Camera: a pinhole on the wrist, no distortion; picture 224 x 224 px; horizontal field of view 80.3 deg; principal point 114.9 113.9 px. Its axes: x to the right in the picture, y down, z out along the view. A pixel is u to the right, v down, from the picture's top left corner.
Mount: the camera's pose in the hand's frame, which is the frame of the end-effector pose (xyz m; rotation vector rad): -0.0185 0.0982 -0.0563 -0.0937 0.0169 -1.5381
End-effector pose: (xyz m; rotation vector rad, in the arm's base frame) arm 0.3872 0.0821 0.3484 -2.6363 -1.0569 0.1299
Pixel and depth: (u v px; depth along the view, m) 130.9 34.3 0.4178
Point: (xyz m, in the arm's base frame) 0.1825 -0.0322 -0.0385
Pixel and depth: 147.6 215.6 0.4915
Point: 0.6035 0.4434 -0.0376
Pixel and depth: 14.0 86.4 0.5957
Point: 0.5838 -0.2666 -0.3299
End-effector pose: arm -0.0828 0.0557 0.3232 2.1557 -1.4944 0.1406
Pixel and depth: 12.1 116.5 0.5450
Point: -0.6609 -0.3177 0.1161
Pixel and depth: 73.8 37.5 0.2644
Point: -0.3550 0.0378 0.1476
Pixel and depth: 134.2 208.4 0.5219
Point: -0.0716 -0.4943 0.1042
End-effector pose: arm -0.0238 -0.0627 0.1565 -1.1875 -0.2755 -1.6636
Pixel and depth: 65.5 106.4 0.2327
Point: 0.2349 -0.0243 0.1572
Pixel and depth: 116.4 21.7 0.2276
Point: 0.1609 0.1086 0.0808
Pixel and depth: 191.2 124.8 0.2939
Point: 0.0689 0.1046 0.3191
